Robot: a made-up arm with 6 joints.
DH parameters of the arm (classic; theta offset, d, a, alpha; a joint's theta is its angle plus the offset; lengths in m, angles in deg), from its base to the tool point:
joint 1: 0 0.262 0 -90
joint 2: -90 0 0.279 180
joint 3: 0 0 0 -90
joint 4: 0 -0.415 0 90
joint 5: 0 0.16 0 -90
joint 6: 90 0 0 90
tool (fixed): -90 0 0 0
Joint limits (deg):
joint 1: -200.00..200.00
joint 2: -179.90..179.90
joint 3: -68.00..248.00
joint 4: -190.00..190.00
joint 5: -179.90..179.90
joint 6: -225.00..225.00
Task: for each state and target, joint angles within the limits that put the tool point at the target. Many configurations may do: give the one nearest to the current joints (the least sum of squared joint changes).
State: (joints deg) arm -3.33 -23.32 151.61 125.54 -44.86 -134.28
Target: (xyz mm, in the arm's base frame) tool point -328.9 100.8 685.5
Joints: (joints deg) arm -2.26 15.60 156.94 123.27 -44.86 -134.28
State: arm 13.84 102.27 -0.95 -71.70 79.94 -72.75
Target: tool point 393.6 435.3 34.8
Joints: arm 51.06 73.11 49.78 -78.28 79.94 -72.75
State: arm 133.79 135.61 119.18 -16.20 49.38 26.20
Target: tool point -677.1 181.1 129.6
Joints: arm 176.06 106.86 111.76 -33.06 49.38 26.20
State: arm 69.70 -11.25 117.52 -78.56 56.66 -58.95
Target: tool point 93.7 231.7 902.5
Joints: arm 73.20 -1.85 73.54 -81.83 56.66 -58.95
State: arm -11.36 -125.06 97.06 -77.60 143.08 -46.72
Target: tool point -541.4 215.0 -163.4
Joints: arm -24.14 -131.78 101.70 -80.92 143.08 -46.72
